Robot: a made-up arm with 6 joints.
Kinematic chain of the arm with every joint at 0, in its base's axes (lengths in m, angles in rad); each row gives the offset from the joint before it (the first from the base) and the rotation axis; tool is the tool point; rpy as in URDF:
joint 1: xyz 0 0 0.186 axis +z
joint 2: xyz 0 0 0 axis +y
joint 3: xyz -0.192 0 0.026 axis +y
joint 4: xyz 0.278 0 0.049 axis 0.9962 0 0.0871
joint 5: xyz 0 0 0 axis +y
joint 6: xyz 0.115 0 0.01 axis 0.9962 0 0.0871
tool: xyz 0 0 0 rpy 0 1.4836 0
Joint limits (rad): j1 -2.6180..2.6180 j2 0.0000..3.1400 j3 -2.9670..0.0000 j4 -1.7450..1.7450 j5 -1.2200..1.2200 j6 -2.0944..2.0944
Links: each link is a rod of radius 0.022 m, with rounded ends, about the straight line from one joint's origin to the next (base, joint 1, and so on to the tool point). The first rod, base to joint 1, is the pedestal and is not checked.
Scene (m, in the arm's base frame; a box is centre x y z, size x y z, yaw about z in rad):
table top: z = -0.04
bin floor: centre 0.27 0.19 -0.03 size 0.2 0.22 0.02 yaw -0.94
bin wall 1: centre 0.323 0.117 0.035 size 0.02 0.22 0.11 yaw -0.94
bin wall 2: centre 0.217 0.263 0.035 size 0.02 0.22 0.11 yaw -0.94
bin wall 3: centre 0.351 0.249 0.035 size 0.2 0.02 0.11 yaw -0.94
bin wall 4: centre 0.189 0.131 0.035 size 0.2 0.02 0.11 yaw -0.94
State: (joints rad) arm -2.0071 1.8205 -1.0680 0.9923 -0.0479 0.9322
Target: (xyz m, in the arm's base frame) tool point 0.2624 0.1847 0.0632
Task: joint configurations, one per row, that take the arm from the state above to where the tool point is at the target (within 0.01 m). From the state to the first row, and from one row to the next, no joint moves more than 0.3 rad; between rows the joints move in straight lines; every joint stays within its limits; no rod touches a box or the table.
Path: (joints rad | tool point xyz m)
1: -1.7090 1.7844 -1.0402 1.0110 0.0574 0.9322 | -0.0485 -0.3899 0.1427
2: -1.4109 1.7483 -1.0124 1.0296 0.1628 0.9322 | 0.0769 -0.3759 0.1436
3: -1.1129 1.7122 -0.9846 1.0483 0.2681 0.9322 | 0.1887 -0.3229 0.1454
4: -0.8148 1.6761 -0.9568 1.0670 0.3735 0.9322 | 0.2753 -0.2381 0.1480
5: -0.5167 1.6401 -0.9290 1.0857 0.4788 0.9322 | 0.3280 -0.1322 0.1514
6: -0.2186 1.6040 -0.9012 1.1043 0.5842 0.9322 | 0.3425 -0.0178 0.1558
7: 0.0795 1.5679 -0.8734 1.1230 0.6895 0.9322 | 0.3191 0.0919 0.1609
8: 0.3775 1.5318 -0.8455 1.1417 0.7949 0.9322 | 0.2624 0.1847 0.1667
9: 0.3964 1.7147 -0.8738 1.1557 0.7154 0.9322 | 0.2663 0.1866 0.1159
10: 0.4152 1.8977 -0.9021 1.1697 0.6358 0.9322 | 0.2624 0.1847 0.0632

